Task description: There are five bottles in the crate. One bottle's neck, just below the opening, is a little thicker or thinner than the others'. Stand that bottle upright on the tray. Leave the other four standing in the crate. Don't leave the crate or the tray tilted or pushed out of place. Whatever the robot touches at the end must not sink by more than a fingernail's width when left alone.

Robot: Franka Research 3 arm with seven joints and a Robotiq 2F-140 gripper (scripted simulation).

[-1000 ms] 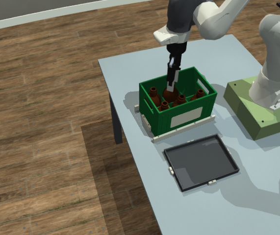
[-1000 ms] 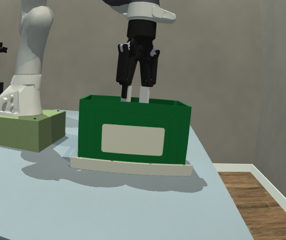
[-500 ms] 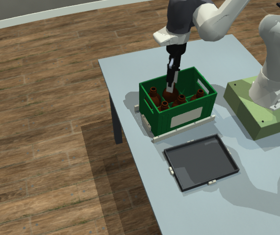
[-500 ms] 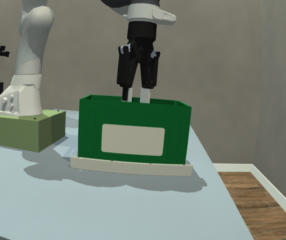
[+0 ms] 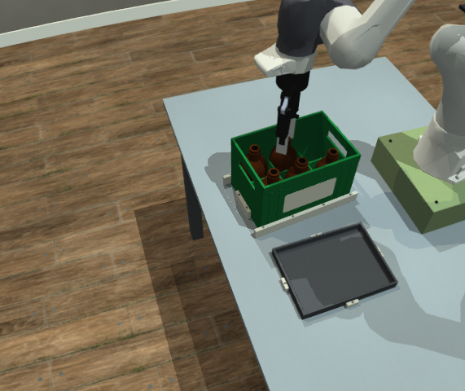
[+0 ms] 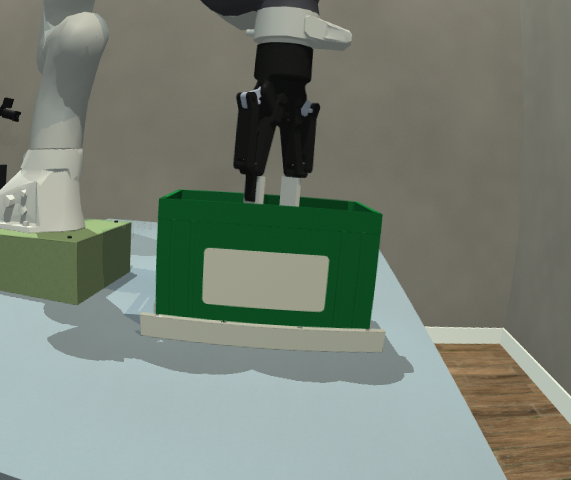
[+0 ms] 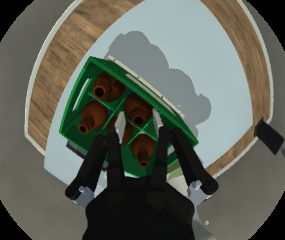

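Now: the bottle 80 mm below my hand. Round my hand: dark tray (310 mm to the left, 160 mm below, 30 mm behind); then green crate (90 mm below, 40 mm to the left, 10 mm behind).
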